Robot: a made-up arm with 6 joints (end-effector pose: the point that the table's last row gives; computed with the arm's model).
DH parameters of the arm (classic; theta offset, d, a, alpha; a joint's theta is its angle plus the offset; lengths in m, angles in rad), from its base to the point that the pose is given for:
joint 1: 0 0.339 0 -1.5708
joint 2: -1.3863 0 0.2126 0
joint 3: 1.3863 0 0.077 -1.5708
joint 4: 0 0.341 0 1.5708
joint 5: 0 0 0.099 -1.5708
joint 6: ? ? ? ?
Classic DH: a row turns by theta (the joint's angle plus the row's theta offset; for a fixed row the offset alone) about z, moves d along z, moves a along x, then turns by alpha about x.
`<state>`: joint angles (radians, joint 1 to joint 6).
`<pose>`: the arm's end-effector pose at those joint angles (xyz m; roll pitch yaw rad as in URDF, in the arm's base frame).
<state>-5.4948 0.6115 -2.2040 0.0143 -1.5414 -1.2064</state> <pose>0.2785 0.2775 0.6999 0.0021 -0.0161 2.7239</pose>
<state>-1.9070 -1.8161 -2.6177 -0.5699 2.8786 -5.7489</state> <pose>0.0791 0.4367 0.4233 -1.6333 -0.4894 2.6938</pose>
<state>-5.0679 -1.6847 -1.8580 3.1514 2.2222 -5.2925</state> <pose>-0.1952 -0.5302 0.5766 -2.6945 -0.2717 -2.9711</pose>
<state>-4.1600 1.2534 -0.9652 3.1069 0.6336 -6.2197</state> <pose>-0.0720 0.1171 -0.1347 3.1083 0.3442 -1.0561</pose>
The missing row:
joint 6: 0 0.127 0 0
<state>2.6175 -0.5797 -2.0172 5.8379 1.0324 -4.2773</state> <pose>-0.1188 0.0977 0.9679 -1.5329 0.2097 0.6755</pose>
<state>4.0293 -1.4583 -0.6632 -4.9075 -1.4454 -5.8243</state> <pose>-0.0818 0.1145 0.6250 -1.1615 0.9566 1.2345</pose>
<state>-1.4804 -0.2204 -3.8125 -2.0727 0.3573 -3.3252</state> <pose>0.0037 0.4282 0.8205 0.8910 0.7550 3.0782</pose>
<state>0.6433 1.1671 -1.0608 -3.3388 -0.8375 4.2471</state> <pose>0.0909 0.0288 0.0433 2.2605 0.3912 -0.4418</pose>
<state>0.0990 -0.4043 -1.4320 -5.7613 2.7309 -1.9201</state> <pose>0.2124 0.0920 0.5717 -2.4691 -0.7459 2.1299</pose>
